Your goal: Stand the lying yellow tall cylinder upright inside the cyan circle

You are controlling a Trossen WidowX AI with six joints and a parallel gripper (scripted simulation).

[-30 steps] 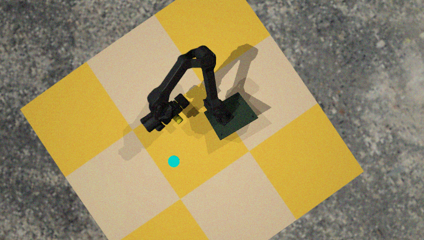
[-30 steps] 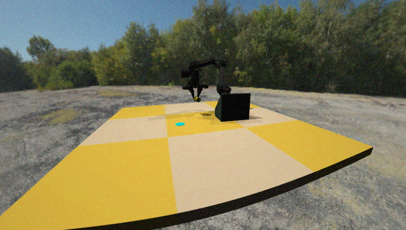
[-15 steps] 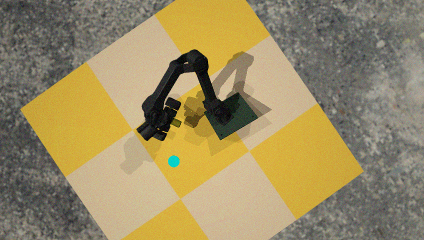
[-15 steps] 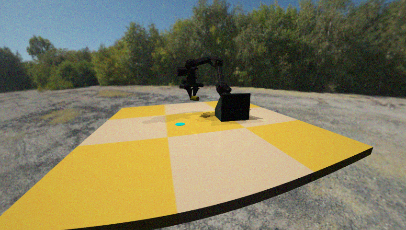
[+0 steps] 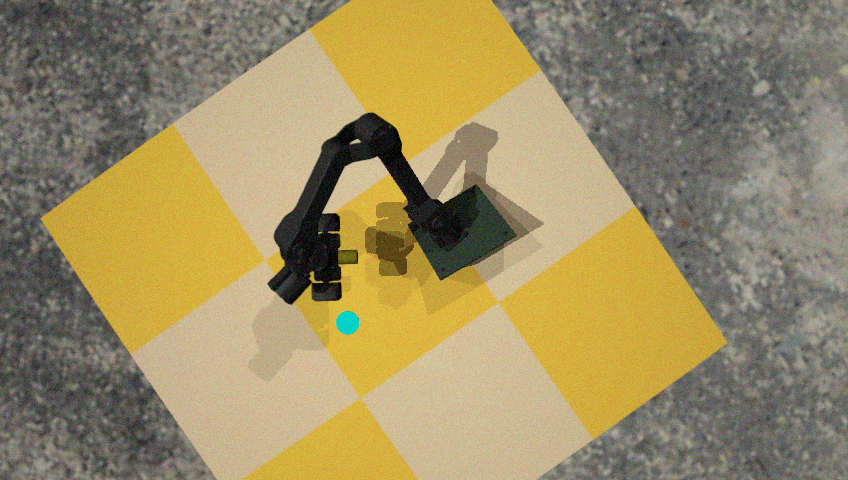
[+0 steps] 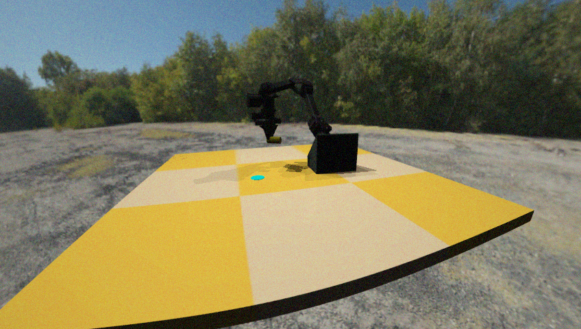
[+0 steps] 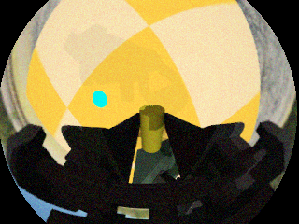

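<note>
The yellow tall cylinder lies 20 mm behind my gripper tip and 20 mm to the left of it. The rest, counted from my gripper tip: cyan circle (100 mm ahead, 140 mm to the left, 140 mm below).
</note>
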